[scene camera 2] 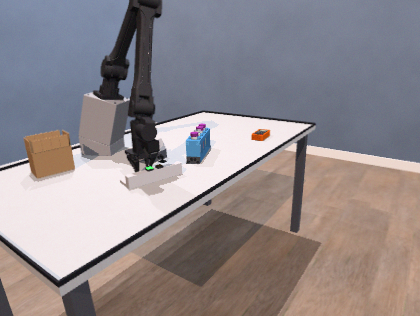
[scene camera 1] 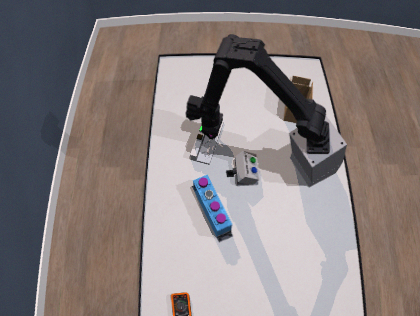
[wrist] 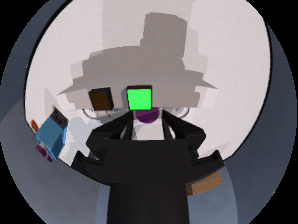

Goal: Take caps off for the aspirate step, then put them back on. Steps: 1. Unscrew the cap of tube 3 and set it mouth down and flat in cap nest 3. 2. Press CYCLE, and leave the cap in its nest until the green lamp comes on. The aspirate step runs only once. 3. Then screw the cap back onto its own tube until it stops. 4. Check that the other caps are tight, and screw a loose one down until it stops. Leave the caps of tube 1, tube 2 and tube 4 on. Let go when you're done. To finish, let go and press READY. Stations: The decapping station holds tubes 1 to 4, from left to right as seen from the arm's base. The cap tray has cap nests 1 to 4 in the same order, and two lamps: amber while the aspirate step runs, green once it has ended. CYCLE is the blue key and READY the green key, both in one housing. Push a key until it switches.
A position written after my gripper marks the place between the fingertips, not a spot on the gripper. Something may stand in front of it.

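Note:
Visible: my gripper (wrist: 147, 113), together with a cardboard box (scene camera 2: 52, 154).

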